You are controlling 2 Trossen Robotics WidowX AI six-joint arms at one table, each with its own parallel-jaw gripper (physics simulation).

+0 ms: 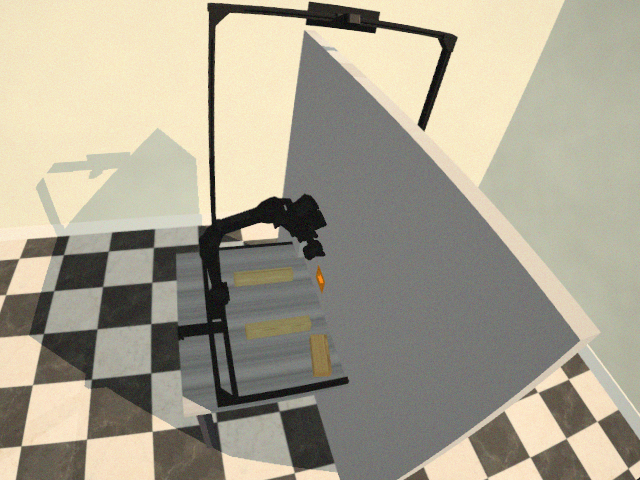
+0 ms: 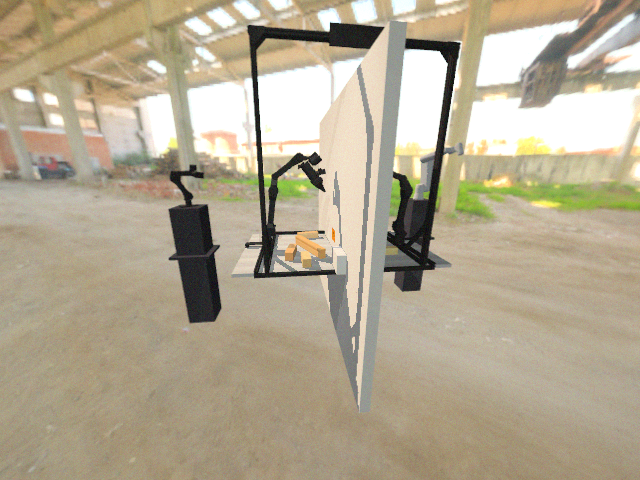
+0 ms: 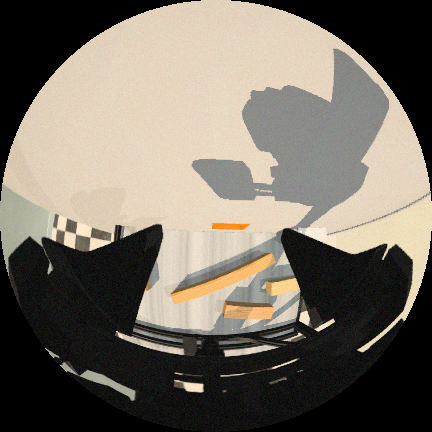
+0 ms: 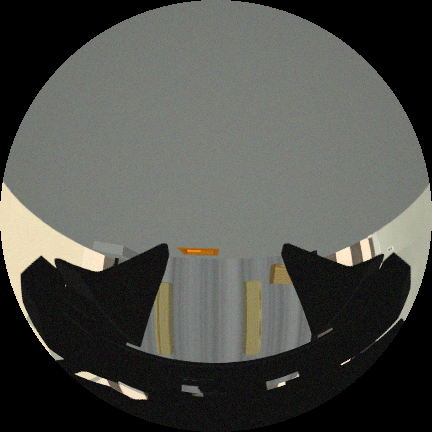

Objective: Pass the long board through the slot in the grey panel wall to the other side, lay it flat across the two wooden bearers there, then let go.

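Seen in the pictures: left gripper, fingertip midpoint: (image 2: 324, 191) (image 3: 224, 232); right gripper, fingertip midpoint: (image 4: 227, 250); left arm's base, origin of the base link: (image 3: 209, 343); right arm's base, origin of the base link: (image 1: 215, 312) (image 2: 399, 242).
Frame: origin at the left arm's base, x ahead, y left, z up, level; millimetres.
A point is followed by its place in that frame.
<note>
The long board (image 2: 310, 246) @(z 24, x 277, y -91 mm) (image 3: 225, 279) @(z 40, x 279, y -42 mm) lies aslant on the table, on the left arm's side of the panel wall (image 1: 413, 258) @(z 660, x 482, y 392 mm) (image 2: 382, 206) @(z 383, x 457, y -760 mm) (image 3: 150, 100) @(z 421, x 432, y 47 mm) (image 4: 215, 125) @(z 387, x 483, y -9 mm). The orange-edged slot (image 1: 320, 279) @(z 59, x 473, y -61 mm) (image 2: 333, 235) @(z 69, x 439, y -10 mm) (image 3: 230, 226) @(z 59, x 436, y -51 mm) (image 4: 200, 251) @(z 59, x 478, y -42 mm) is low in that wall. On the other side lie two pale wooden bearers, one (image 1: 263, 276) @(z 25, x 700, y -140 mm) (image 4: 165, 320) @(z 25, x 689, y -142 mm) and a second (image 1: 278, 327) @(z 25, x 689, y 121 mm) (image 4: 253, 318) @(z 25, x 677, y 105 mm), roughly parallel. My left gripper (image 3: 224, 232) @(z 359, x 373, y 0 mm) is open and empty, high above the board, facing the wall. My right gripper (image 1: 313, 250) @(z 323, x 535, y 1 mm) (image 4: 227, 250) @(z 323, x 535, y 1 mm) is open and empty, above table height near the wall and slot.
A wooden block (image 1: 320, 355) @(z 18, x 561, y 264 mm) (image 4: 280, 274) @(z 19, x 550, y 197 mm) lies by the wall on the bearers' side. On the board's side, shorter blocks (image 2: 290, 252) @(z 31, x 150, y -208 mm) (image 2: 306, 259) @(z 28, x 235, y -317 mm) (image 3: 282, 286) @(z 31, x 236, y -240 mm) (image 3: 248, 310) @(z 31, x 164, y -122 mm) lie near the board. A black frame (image 1: 211, 129) @(z 605, x 888, y -341 mm) (image 2: 256, 129) @(z 657, x 23, y -379 mm) rises around the table. A pale block (image 2: 339, 260) @(z 55, x 396, y -415 mm) stands at the wall by the table edge.
</note>
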